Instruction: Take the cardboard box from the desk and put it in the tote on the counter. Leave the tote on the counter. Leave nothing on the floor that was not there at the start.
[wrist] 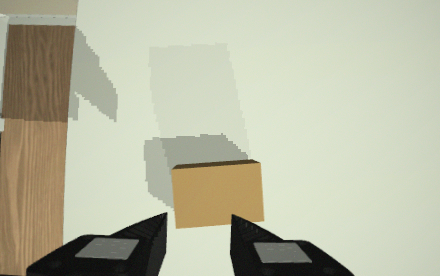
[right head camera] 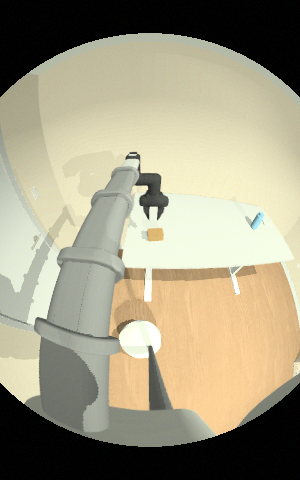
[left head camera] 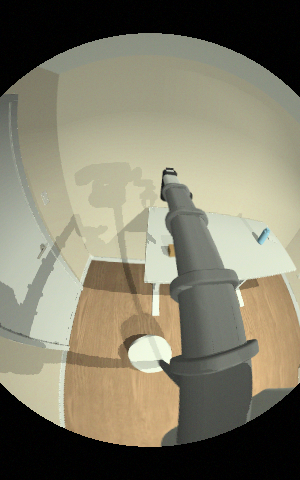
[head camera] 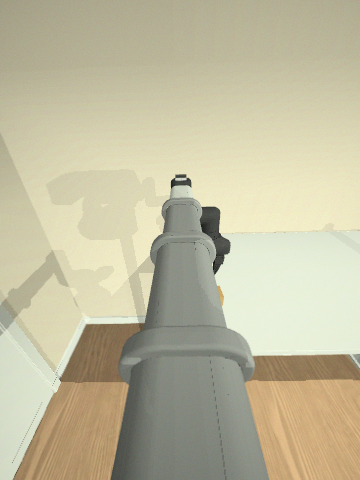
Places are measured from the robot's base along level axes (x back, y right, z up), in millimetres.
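Pixels of known places: gripper, fingertip midpoint: [wrist: 198,233] [right head camera: 152,219]; robot's base at its link origin: [right head camera: 140,338] [left head camera: 149,352].
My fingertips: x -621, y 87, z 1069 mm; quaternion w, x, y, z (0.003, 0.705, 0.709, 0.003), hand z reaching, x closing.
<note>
For each thing: its top centre in the pictures, then the offset to it from my fingertips. Level surfaces: height alone.
- cardboard box at its top centre: [wrist: 218,195] [head camera: 210,292] [right head camera: 155,231] [left head camera: 176,247] dx -3, dy +17, dz -97 mm
- white desk at its surface level: dz -147 mm
- light blue bottle at its top centre: [right head camera: 261,213] [left head camera: 267,228] dx -152, dy +899, dz +18 mm
The cardboard box [head camera: 220,295] [left head camera: 171,250] [right head camera: 155,234] [wrist: 218,195] is a small orange-brown block lying on the white desk [head camera: 290,295] [left head camera: 225,250] [right head camera: 210,240] [wrist: 340,125] near its left end. In the head camera and left head camera views the arm hides much of it. My gripper [right head camera: 153,219] [wrist: 198,233] is open and points down above the desk. In the wrist view the box shows beyond and partly between the fingertips, reaching further right than the right fingertip; the fingers are apart from it. The tote and the counter do not show in these views.
A light blue bottle [left head camera: 263,236] [right head camera: 257,220] stands or leans at the right part of the desk. A round white object [left head camera: 150,353] [right head camera: 140,339] is on the wood floor in front of the desk. A wall rises behind the desk, and a door [left head camera: 35,250] is at the left.
</note>
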